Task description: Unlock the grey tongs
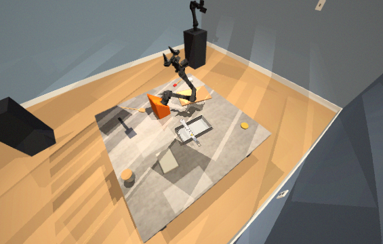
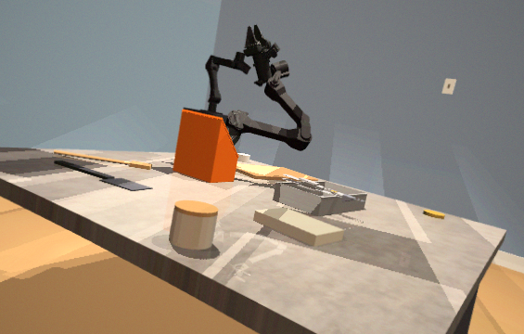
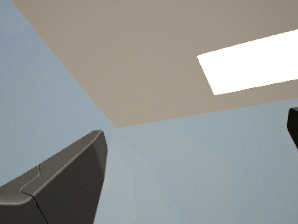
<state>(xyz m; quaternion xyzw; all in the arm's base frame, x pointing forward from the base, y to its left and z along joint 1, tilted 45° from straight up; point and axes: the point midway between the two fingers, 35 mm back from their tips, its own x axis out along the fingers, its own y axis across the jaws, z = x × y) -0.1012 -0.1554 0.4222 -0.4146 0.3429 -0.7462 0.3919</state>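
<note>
My gripper tip is 510 mm short of the yellow lock piece, 180 mm to the left of it and 510 mm above it. The rest, counted from my gripper tip: black spatula (10 mm behind, 580 mm to the right, 570 mm below); then roasting tin (460 mm ahead, 120 mm to the right, 540 mm below); then wooden board (90 mm ahead, 220 mm to the left, 560 mm below).
</note>
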